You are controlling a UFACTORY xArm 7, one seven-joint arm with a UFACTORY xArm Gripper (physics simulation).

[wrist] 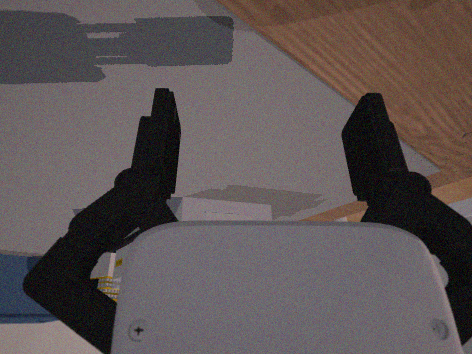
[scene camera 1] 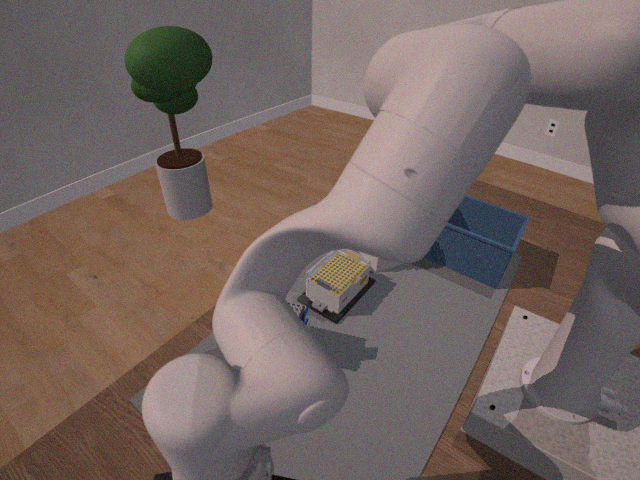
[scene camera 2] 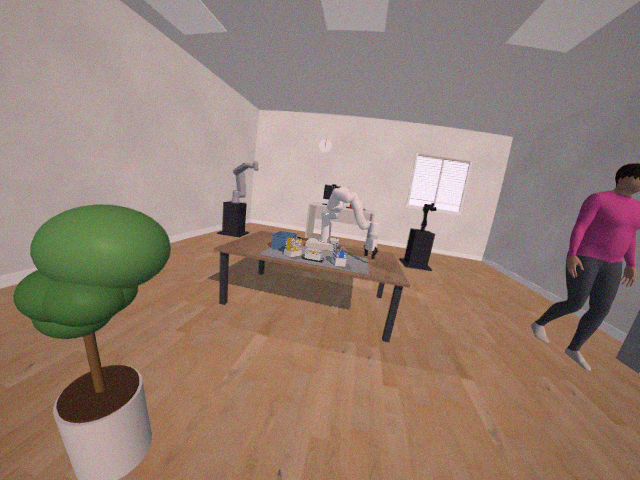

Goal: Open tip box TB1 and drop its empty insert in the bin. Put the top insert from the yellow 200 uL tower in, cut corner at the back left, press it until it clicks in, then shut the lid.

My gripper is open, holding nothing. Also in view: a blue-trimmed tip box.
